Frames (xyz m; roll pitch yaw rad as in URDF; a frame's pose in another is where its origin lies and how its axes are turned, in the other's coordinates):
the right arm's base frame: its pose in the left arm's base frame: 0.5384 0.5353 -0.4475 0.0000 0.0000 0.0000
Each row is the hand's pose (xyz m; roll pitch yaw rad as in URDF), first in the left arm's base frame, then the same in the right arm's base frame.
Working: the left arm's base frame: its pose in the right arm's base frame: -0.5384 -0.5353 0.4475 0.0000 0.0000 0.0000

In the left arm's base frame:
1: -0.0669 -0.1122 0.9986 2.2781 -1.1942 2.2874
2: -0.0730 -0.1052 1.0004 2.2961 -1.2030 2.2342
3: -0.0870 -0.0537 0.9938 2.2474 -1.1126 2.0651
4: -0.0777 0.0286 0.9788 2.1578 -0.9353 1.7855
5: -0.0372 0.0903 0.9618 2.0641 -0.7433 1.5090
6: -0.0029 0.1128 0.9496 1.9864 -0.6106 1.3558
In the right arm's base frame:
1: -0.6053 -0.6475 1.4461 2.2781 -1.1942 2.2874
2: -0.6114 -0.6405 1.4479 2.2961 -1.2030 2.2342
3: -0.6254 -0.5890 1.4413 2.2474 -1.1126 2.0651
4: -0.6161 -0.5067 1.4263 2.1578 -0.9353 1.7855
5: -0.5756 -0.4450 1.4093 2.0641 -0.7433 1.5090
6: -0.5413 -0.4225 1.3971 1.9864 -0.6106 1.3558

